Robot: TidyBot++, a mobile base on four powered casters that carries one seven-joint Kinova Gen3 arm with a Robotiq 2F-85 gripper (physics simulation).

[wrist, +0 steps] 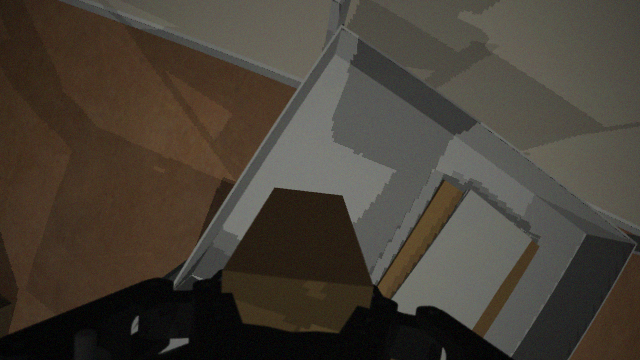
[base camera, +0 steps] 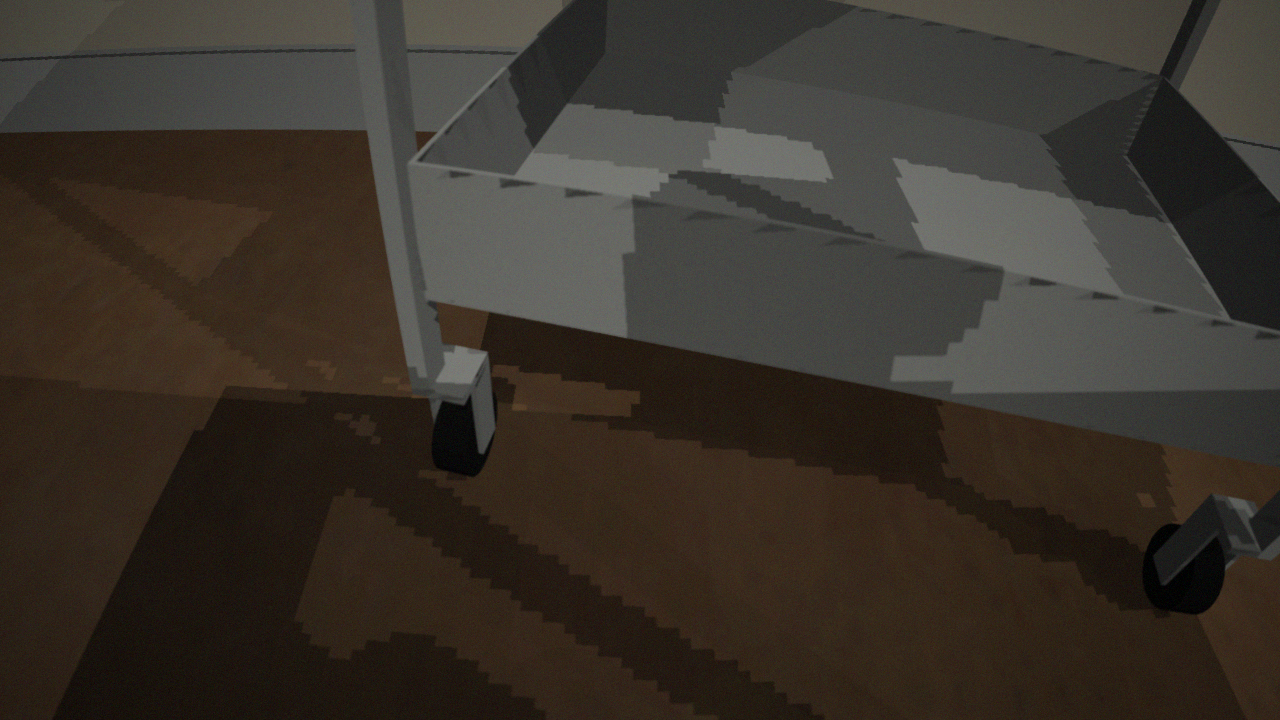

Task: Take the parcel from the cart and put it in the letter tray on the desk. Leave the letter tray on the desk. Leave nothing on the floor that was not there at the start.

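Places are measured from the arm's base along level axes (x ahead, y left, z up), in centimetres.
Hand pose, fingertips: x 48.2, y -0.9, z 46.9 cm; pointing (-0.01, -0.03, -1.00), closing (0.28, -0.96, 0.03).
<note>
Each offset is from my fingertips to the centre of the thing. "*": to the spot under its first point.
The parcel @(dx +1.0, dy +0.3, dz -0.8 cm) point(wrist: 296, 235), a brown box, is between the black fingers of my gripper point(wrist: 297, 285) at the bottom of the wrist view. My gripper is shut on it. In the wrist view they are over the grey tray of the cart point(wrist: 410, 86), and the parcel looks raised above its floor. In the base camera, a grey tray of the cart point(base camera: 769, 286) shows above its casters; the gripper and the parcel do not show there. The underside of the parcel is hidden. The desk and the letter tray do not show in either view.
A flat white item @(dx -0.2, dy -20.2, dz -18.8 cm) point(wrist: 465, 250) with brown strips along two sides lies in the cart's tray, right of the parcel. A cart post point(base camera: 386, 179) stands at the left, above a black caster @(* dx -11.8, dy +9.5, dz -82.3 cm) point(base camera: 460, 434). Another caster @(* dx -18.4, dy -30.6, dz -82.6 cm) point(base camera: 1186, 568) is at the right. A pale wall stands behind.
</note>
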